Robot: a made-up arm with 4 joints.
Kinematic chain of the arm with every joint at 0, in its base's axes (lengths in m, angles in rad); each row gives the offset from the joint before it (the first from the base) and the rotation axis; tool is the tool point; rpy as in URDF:
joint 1: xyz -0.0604 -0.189 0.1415 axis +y
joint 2: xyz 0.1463 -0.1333 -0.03 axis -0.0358 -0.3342 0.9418
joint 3: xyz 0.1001 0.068 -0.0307 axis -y
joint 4: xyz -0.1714 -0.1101 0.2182 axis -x
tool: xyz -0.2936 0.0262 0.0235 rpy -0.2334 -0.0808 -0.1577
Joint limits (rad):
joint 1: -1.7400..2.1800
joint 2: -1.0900..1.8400
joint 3: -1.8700..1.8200
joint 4: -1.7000..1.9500
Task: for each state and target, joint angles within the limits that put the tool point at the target. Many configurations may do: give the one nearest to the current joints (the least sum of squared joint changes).
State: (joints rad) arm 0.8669 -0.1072 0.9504 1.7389
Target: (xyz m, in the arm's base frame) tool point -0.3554 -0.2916 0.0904
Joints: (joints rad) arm 0.4412 -0.1464 0.6478 1.7508
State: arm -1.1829 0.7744 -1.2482 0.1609
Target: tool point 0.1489 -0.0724 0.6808
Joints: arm -0.3902 0.7328 -1.8147 0.1654
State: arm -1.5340 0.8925 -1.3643 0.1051
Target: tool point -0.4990 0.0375 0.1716
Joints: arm -1.7400 1.4440 -1.8684 -0.2259
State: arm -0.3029 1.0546 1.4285 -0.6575
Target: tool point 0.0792 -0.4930 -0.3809
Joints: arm 0.1869 1.2153 1.3356 -0.7689
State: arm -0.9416 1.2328 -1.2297 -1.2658
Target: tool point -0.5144 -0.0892 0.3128
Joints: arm -1.3638 1.4879 -1.6106 -1.2248
